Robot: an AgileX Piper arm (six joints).
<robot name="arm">
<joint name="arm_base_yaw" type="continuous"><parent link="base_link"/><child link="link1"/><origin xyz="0 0 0.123" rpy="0 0 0"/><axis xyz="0 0 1"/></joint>
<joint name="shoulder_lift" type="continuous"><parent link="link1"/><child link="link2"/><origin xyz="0 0 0" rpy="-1.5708 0 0"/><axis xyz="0 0 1"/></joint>
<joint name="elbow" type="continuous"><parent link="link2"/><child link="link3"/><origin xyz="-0.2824 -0.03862 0" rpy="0 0 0"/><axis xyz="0 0 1"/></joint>
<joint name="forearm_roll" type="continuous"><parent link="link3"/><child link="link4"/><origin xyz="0.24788 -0.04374 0" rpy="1.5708 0 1.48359"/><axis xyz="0 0 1"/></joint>
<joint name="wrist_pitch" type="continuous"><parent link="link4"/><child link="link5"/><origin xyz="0 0 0" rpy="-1.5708 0 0"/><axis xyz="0 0 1"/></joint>
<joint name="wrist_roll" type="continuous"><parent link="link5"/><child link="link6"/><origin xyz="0 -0.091 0" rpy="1.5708 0 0"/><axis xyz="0 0 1"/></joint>
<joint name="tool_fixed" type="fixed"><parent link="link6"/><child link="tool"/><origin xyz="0 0 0" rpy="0 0 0"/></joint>
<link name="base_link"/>
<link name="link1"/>
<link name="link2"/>
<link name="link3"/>
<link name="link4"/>
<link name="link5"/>
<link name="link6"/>
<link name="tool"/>
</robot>
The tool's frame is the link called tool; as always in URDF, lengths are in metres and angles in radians. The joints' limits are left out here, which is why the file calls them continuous.
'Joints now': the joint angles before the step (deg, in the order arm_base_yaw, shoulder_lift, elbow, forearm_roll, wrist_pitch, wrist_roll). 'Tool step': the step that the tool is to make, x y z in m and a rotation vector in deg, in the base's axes. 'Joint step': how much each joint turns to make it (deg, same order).
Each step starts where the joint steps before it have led.
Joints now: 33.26, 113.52, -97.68, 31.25, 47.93, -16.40
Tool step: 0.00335, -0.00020, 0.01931, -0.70, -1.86, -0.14
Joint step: 0.00, 0.00, -4.39, -3.23, 2.61, 2.54
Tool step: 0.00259, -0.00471, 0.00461, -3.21, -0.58, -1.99
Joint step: 0.00, 0.00, -1.67, -5.44, 1.69, 4.25
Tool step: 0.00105, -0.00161, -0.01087, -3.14, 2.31, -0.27
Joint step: 0.00, 1.07, -0.07, -2.32, 2.33, 1.67
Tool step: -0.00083, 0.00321, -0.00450, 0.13, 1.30, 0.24
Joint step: 0.26, 0.61, -0.05, 0.75, 0.45, 0.13
